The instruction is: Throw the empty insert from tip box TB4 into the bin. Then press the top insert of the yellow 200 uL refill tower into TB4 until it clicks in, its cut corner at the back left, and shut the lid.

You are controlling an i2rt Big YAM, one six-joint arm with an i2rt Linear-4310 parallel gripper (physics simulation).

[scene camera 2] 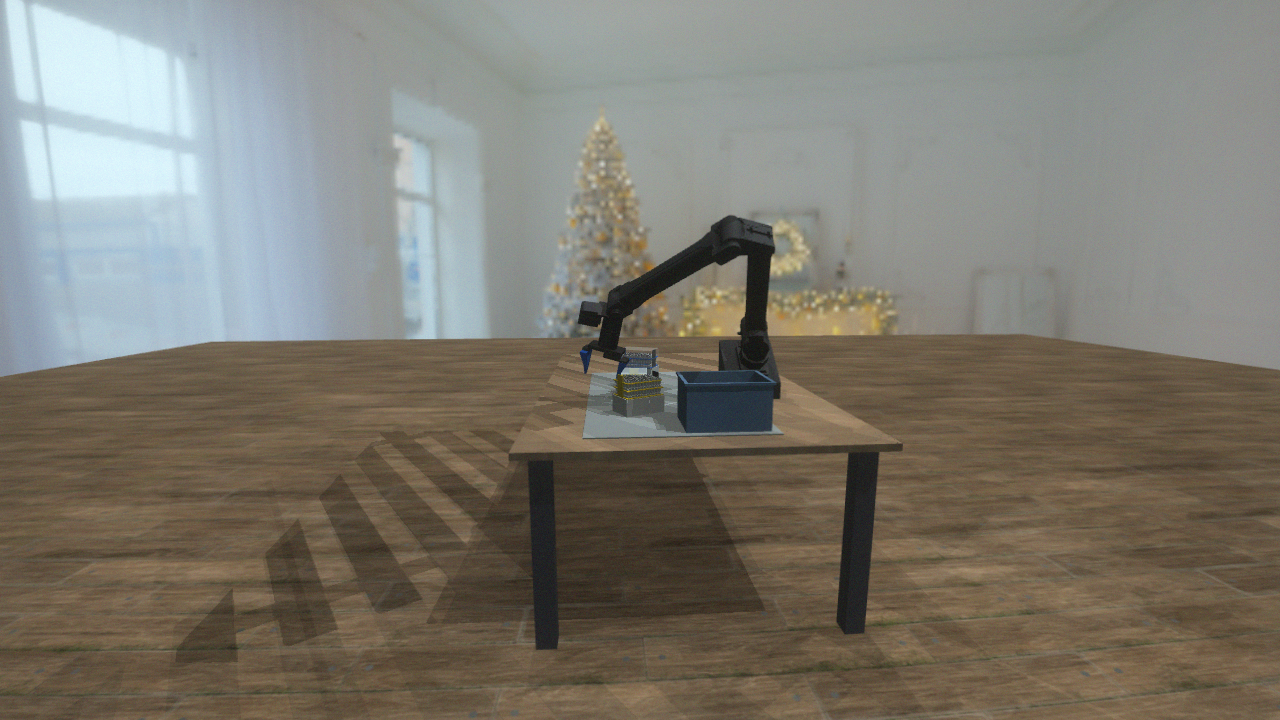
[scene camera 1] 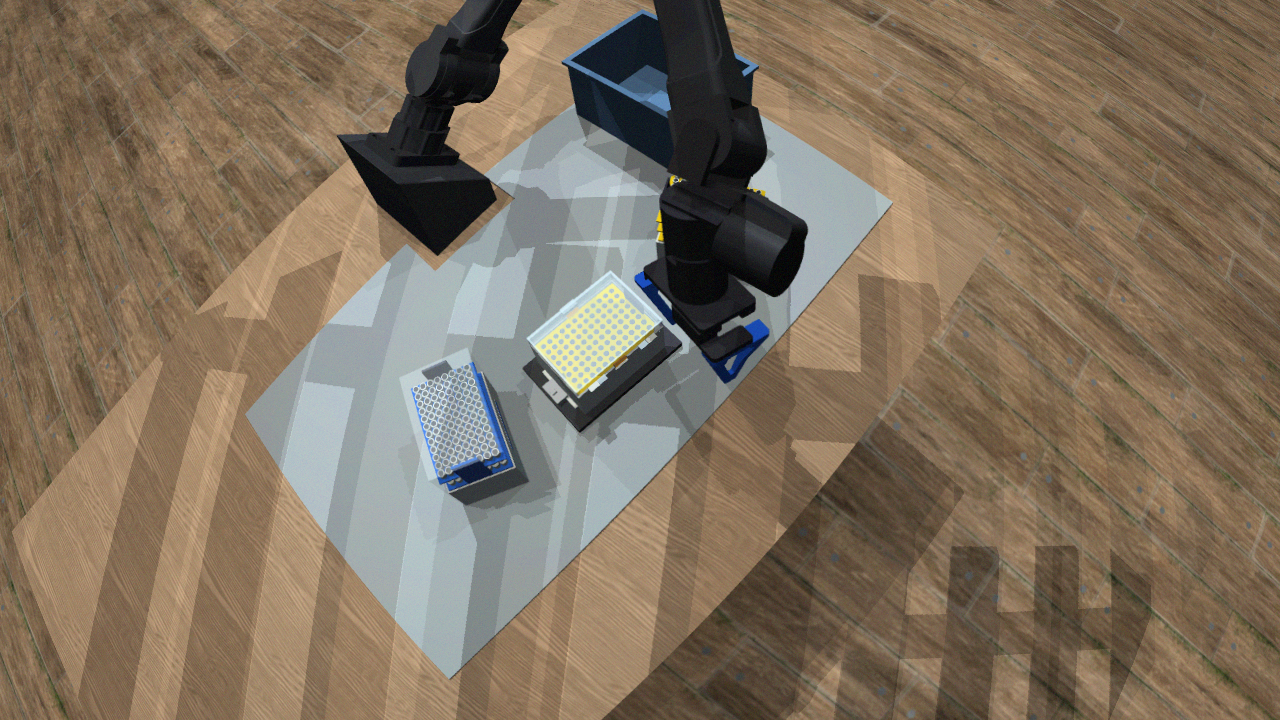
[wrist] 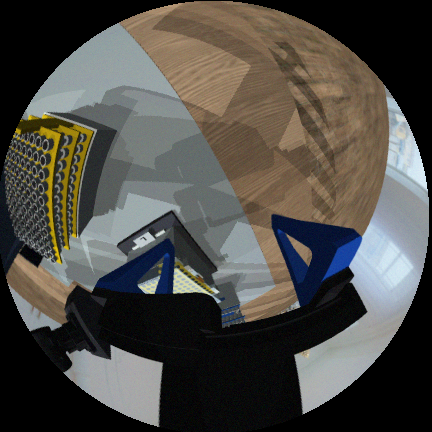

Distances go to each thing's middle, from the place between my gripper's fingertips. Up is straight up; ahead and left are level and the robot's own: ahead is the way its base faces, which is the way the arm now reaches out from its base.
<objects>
I see my gripper 10 cm past the clear lid [scene camera 1: 593, 333] and 6 cm to the left of it. The rest, counted from my hand: blue bin [scene camera 1: 618, 80] (30 cm behind, 29 cm to the left, 1 cm below).
</objects>
